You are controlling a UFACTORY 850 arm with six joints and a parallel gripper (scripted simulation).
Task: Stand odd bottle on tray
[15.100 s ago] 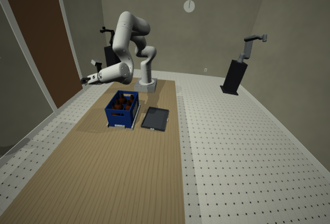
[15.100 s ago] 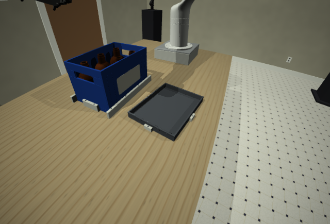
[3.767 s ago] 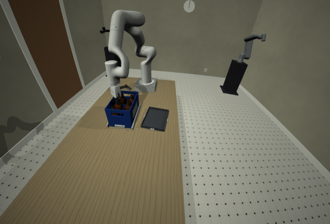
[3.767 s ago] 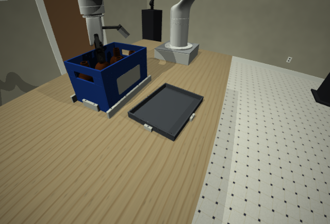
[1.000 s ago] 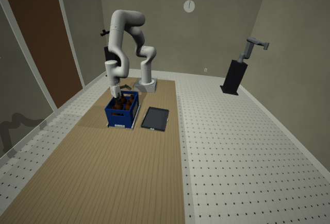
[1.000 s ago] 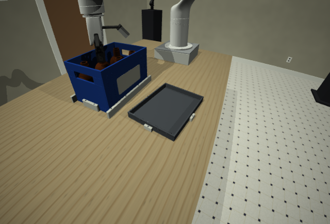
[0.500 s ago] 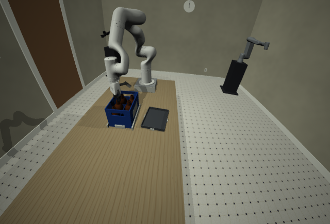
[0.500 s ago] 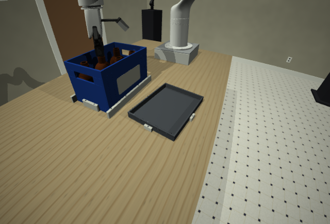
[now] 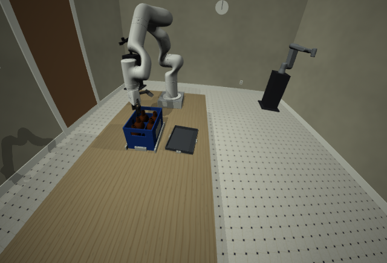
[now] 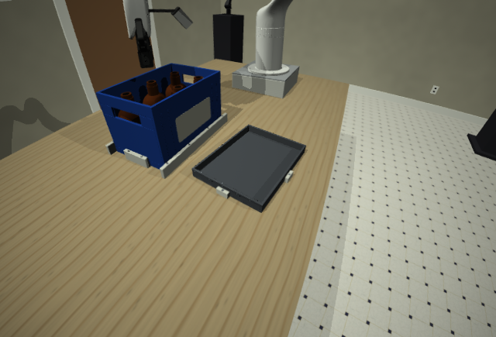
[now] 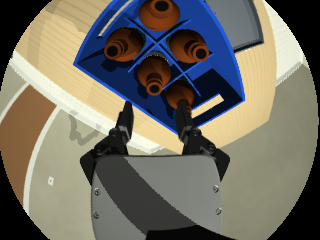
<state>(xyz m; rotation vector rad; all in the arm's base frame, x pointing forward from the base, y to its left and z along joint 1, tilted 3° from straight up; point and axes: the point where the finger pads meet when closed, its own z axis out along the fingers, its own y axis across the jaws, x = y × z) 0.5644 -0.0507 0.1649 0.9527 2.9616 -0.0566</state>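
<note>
Right now the bottle is 2 cm behind my hand, 9 cm to the left of it and 14 cm below it. From my hand the other things lie so: dark grey tray (5 cm behind, 31 cm to the left, 22 cm below); then blue crate (1 cm behind, 5 cm to the left, 14 cm below).
</note>
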